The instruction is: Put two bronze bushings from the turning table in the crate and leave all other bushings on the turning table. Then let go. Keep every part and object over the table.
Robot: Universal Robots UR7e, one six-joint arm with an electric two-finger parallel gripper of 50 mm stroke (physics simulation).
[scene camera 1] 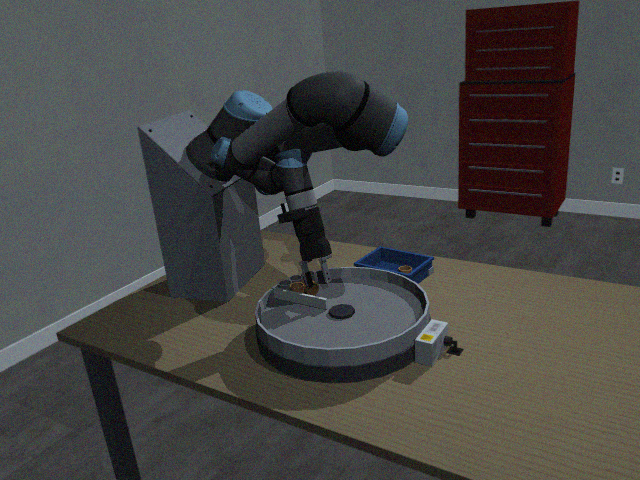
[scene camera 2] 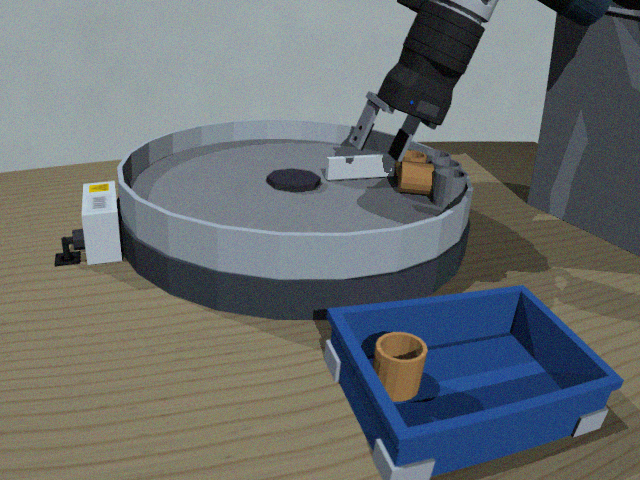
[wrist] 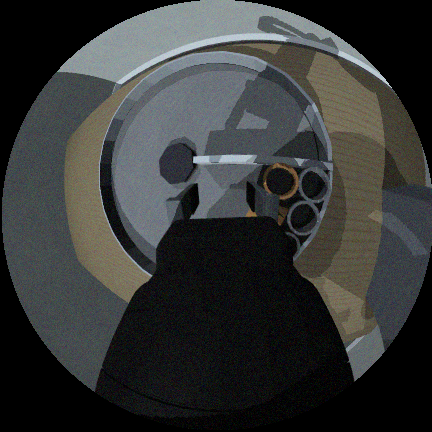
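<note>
One bronze bushing stands upright in the blue crate, near its left wall in scene camera 2. On the turning table, a second bronze bushing stands upright beside the white divider. A third bronze bushing lies on its side, partly hidden by a finger in the wrist view. Several grey bushings stand by the rim. My gripper is open and empty, low above the table, one finger beside the lying bushing.
The white divider runs from near the dark hub towards the raised rim. A white box stands outside the rim. The grey robot pedestal stands behind.
</note>
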